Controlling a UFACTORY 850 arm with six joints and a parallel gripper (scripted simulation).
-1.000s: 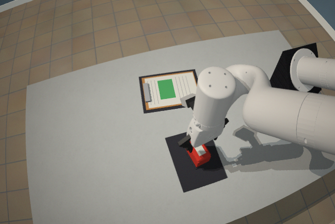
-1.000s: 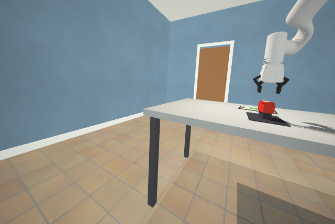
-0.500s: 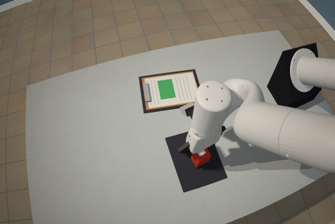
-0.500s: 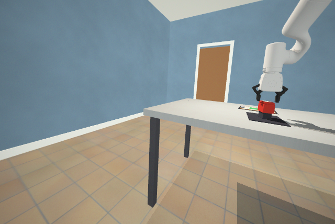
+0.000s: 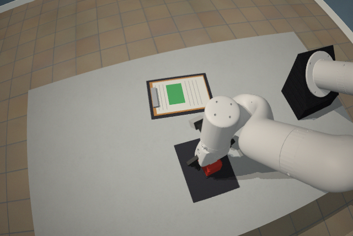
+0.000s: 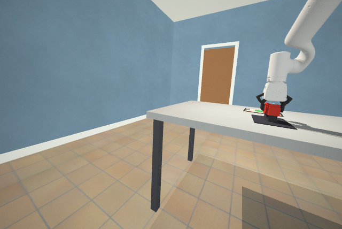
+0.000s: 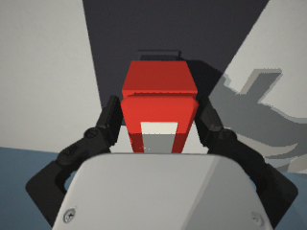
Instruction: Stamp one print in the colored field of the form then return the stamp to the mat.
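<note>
The red stamp is 2 cm below my hand. From my hand the other things lie so: dark stamp base 5 cm below; mat 7 cm below; form 2 cm behind, 32 cm to the right, 6 cm below.
</note>
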